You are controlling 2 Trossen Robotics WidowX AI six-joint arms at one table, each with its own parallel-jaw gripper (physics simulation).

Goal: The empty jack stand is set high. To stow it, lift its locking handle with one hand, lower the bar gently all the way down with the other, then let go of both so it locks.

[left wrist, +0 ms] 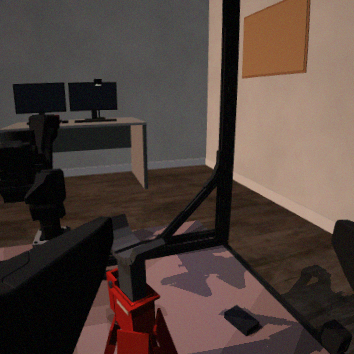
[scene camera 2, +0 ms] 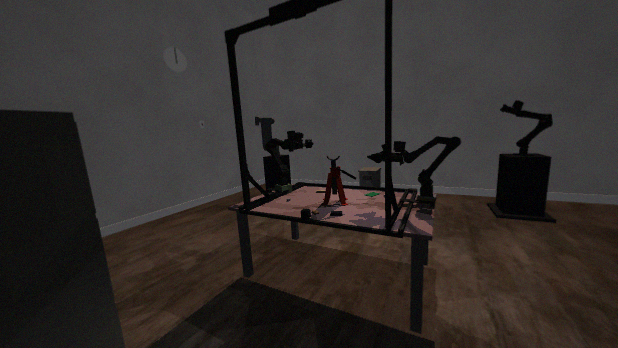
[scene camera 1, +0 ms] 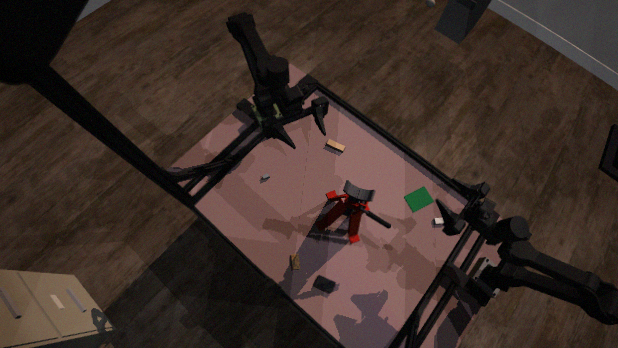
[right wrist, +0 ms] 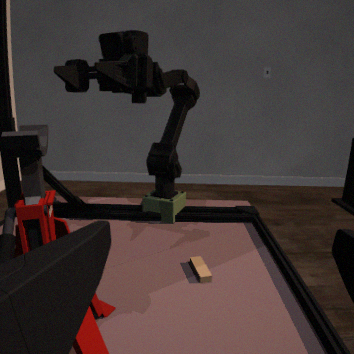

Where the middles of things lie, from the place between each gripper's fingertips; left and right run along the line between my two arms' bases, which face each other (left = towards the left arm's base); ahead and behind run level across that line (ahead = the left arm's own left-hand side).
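Scene:
Grey saddle bar [left wrist: 130, 254]: 210 mm below my left hand, 170 mm to the right of it, 10 mm ahead of it.
From my right hand, grey saddle bar: 110 mm below, 190 mm to the left, 170 mm behind.

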